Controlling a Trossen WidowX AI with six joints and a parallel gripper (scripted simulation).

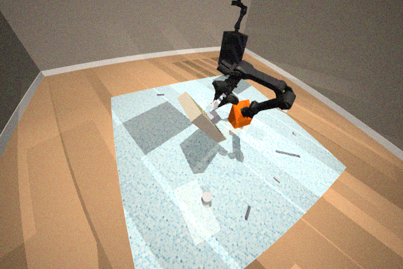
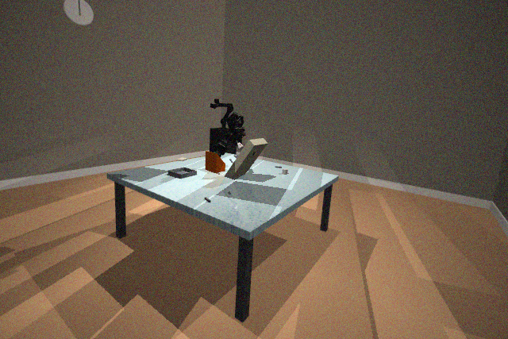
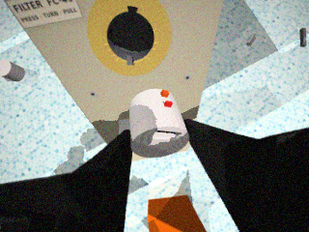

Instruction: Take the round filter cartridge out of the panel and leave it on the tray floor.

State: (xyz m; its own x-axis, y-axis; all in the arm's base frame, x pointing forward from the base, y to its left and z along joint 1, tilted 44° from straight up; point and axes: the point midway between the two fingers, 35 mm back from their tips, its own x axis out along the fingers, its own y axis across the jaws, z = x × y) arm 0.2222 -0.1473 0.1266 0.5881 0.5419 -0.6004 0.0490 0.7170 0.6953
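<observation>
The tray is 33 cm behind my gripper tip, 26 cm to the right of it and 23 cm below it. Round my gripper tip: service panel (6 cm ahead, 1 cm to the left, 9 cm below); round filter cartridge (right at my gripper tip).
</observation>
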